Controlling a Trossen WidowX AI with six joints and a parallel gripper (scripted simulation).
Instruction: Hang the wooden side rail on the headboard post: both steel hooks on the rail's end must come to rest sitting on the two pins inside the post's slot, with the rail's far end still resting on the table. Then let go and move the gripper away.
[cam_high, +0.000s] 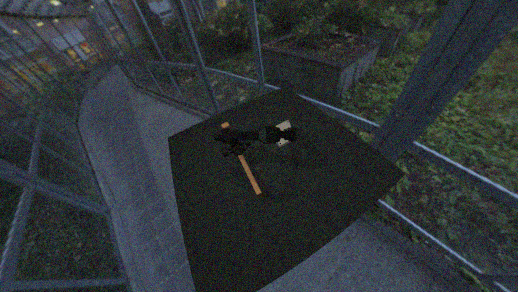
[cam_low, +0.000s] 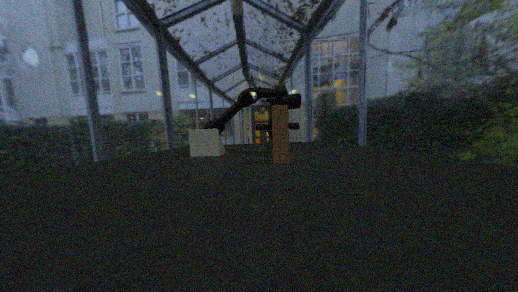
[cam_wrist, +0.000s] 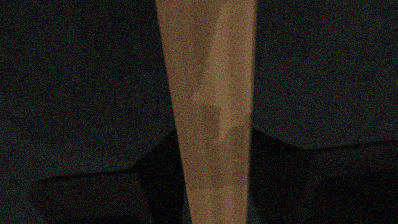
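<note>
Right now the headboard post is 170 mm to the right of my gripper tip and 40 mm above it.
</note>
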